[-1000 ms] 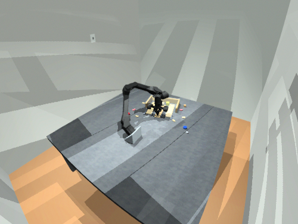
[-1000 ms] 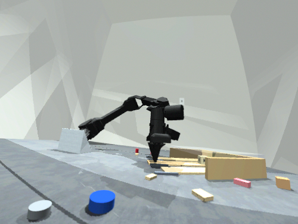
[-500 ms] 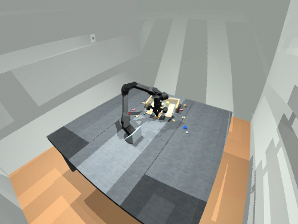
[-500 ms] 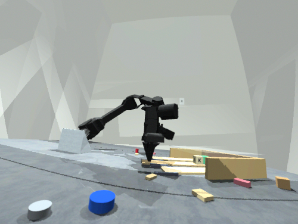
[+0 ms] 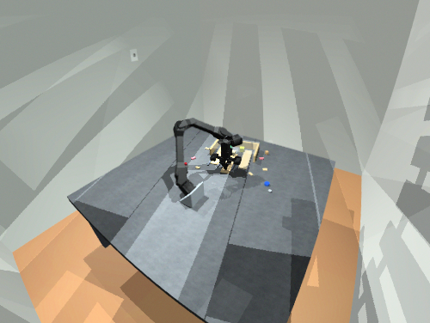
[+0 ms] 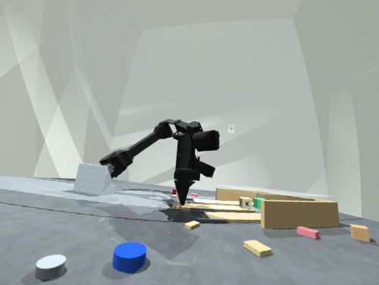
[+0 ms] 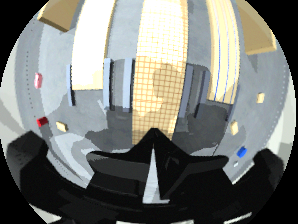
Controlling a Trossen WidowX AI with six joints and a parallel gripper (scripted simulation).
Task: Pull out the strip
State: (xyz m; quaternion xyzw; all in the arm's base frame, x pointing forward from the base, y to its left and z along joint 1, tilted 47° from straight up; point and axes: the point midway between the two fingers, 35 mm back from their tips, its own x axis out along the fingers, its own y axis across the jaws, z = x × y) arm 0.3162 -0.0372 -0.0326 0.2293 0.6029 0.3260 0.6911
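My gripper tip is now 15 cm short of the strip and 12 cm to the right of it. From my gripper tip the other things lie so: blue disc (2 cm behind, 28 cm to the right); then orange block (33 cm ahead, 17 cm to the right); then green cube (26 cm ahead, 10 cm to the left, 1 cm above).
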